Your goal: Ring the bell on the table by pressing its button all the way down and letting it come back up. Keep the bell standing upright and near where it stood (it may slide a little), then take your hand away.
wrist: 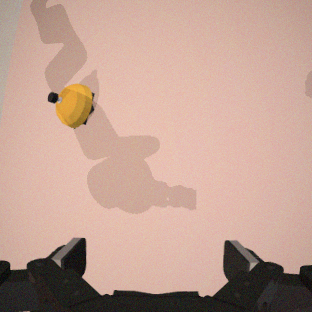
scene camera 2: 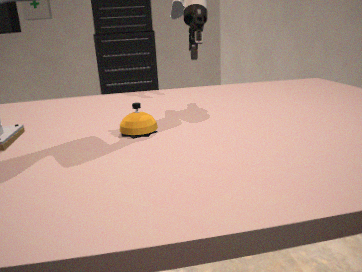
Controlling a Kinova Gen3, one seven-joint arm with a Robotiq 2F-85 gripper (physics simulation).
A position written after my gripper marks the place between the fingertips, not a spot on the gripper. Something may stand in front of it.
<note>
In view: my gripper (scene camera 2: 196,51) and a yellow dome bell (scene camera 2: 137,124).
The yellow dome bell is seen too in the wrist view (wrist: 75,104). My gripper shows as well in the wrist view (wrist: 154,254).
</note>
